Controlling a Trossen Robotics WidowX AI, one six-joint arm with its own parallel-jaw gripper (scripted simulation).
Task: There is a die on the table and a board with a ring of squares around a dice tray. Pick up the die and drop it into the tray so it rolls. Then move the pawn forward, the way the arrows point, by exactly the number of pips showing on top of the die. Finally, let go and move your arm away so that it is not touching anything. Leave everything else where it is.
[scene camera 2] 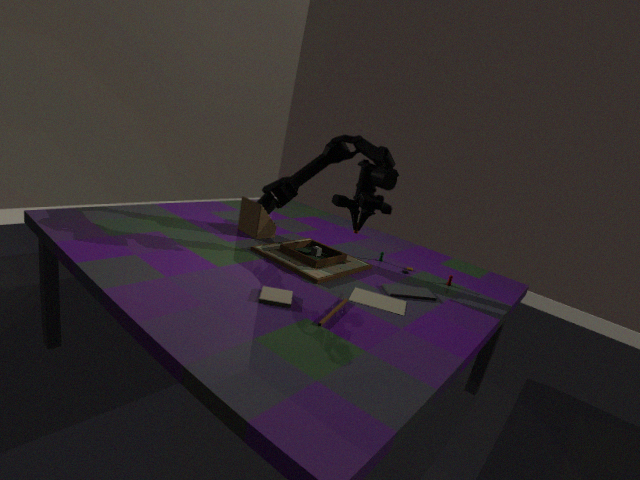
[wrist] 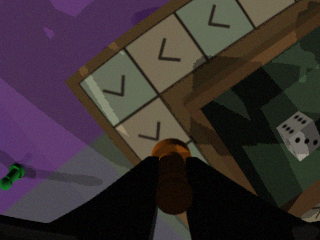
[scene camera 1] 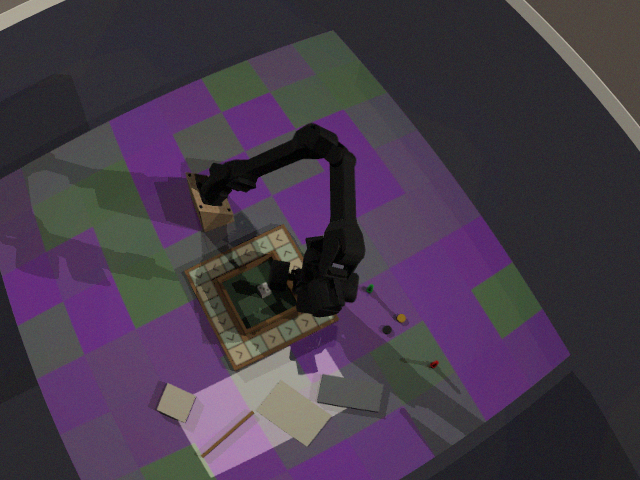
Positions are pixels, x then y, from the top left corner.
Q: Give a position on a card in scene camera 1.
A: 175, 402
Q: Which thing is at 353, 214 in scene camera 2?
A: My gripper.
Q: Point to a grey slab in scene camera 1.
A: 362, 395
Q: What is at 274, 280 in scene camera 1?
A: My gripper.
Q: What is my gripper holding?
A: An orange pawn.
